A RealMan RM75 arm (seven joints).
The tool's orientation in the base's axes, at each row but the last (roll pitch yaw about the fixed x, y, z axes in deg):
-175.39, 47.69, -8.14
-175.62, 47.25, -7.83
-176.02, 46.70, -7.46
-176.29, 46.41, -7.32
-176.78, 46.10, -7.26
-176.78, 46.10, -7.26
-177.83, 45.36, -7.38
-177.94, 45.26, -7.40
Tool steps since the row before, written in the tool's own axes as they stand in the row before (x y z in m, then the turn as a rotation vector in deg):
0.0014, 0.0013, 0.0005, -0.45, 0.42, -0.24
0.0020, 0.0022, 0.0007, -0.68, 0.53, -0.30
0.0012, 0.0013, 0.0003, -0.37, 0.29, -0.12
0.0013, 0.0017, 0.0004, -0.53, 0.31, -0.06
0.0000, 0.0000, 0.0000, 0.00, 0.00, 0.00
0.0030, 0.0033, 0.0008, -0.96, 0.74, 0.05
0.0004, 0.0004, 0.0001, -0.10, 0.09, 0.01
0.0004, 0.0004, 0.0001, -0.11, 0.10, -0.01
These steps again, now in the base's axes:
0.0003, -0.0013, -0.0014, -0.21, -0.41, 0.47
0.0004, -0.0022, -0.0021, -0.34, -0.51, 0.67
0.0004, -0.0013, -0.0011, -0.22, -0.27, 0.34
0.0003, -0.0017, -0.0013, -0.37, -0.27, 0.41
0.0000, 0.0000, 0.0000, 0.00, 0.00, 0.00
0.0009, -0.0034, -0.0028, -0.82, -0.64, 0.63
0.0001, -0.0004, -0.0004, -0.09, -0.08, 0.06
0.0001, -0.0004, -0.0004, -0.09, -0.09, 0.08

